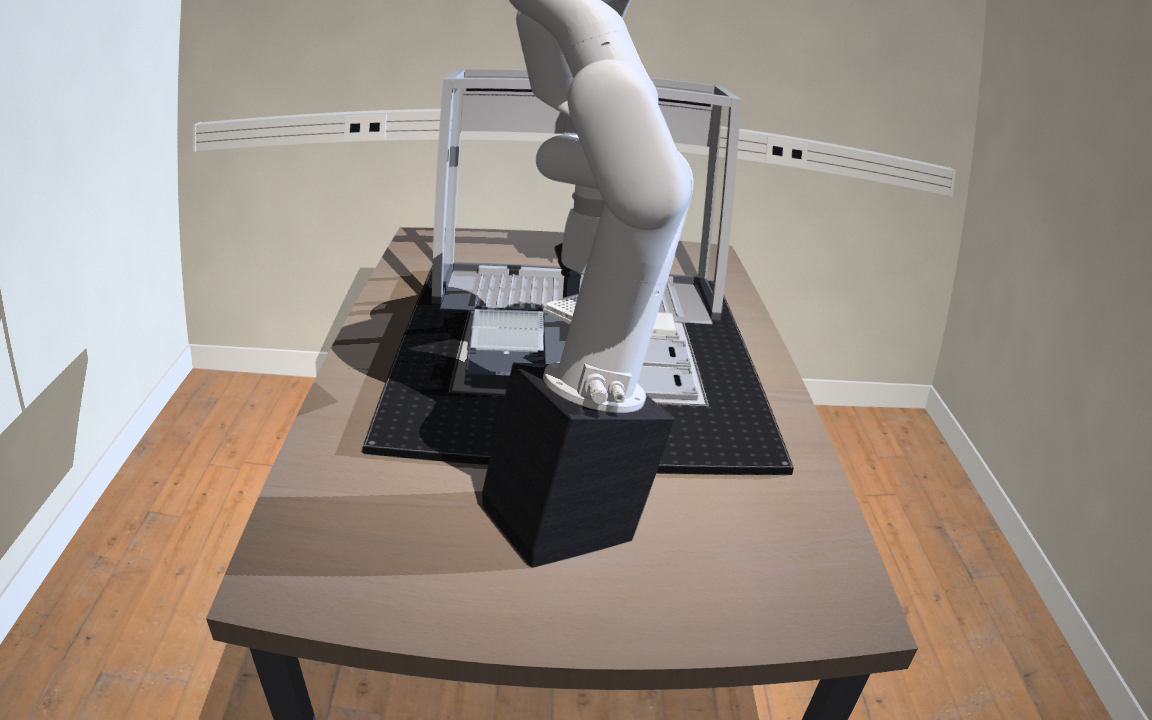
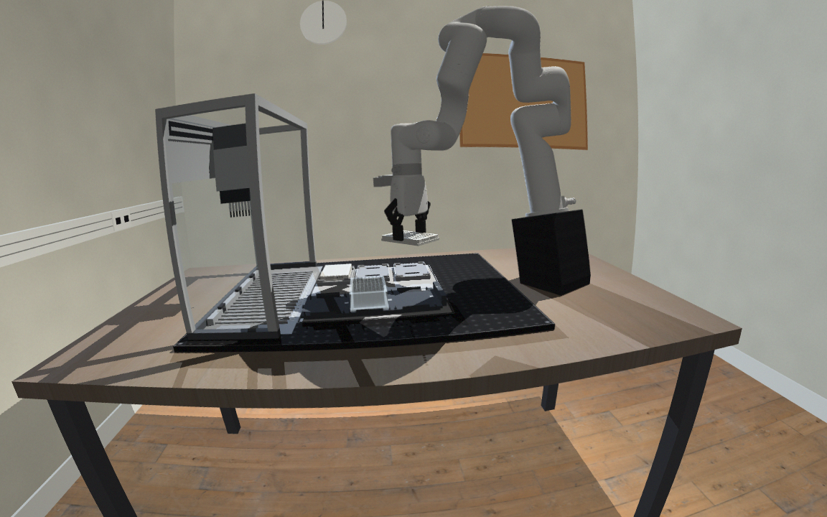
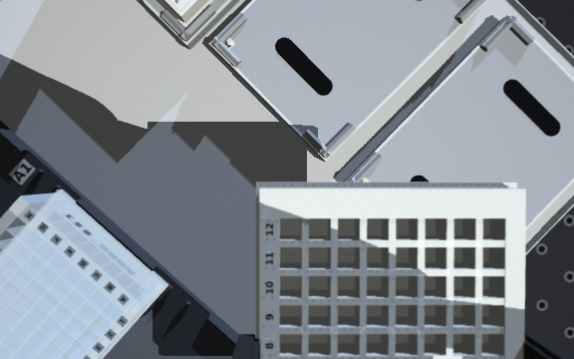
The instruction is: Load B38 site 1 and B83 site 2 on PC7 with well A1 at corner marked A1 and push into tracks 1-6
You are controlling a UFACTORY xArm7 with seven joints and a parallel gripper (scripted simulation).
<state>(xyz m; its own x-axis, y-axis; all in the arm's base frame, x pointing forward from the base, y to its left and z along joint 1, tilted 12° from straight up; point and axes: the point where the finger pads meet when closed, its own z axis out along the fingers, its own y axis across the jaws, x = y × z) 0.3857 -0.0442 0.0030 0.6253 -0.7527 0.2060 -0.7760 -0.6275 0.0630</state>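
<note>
The plate carrier PC7 is 12 cm ahead of my hand, 13 cm to the left of it and 13 cm below it. Round my hand: 96-well plate B38 (1 cm below); then nest S1 (2 cm behind, 11 cm to the right, 14 cm below); then nest S2 (9 cm ahead, 13 cm to the right, 14 cm below).
</note>
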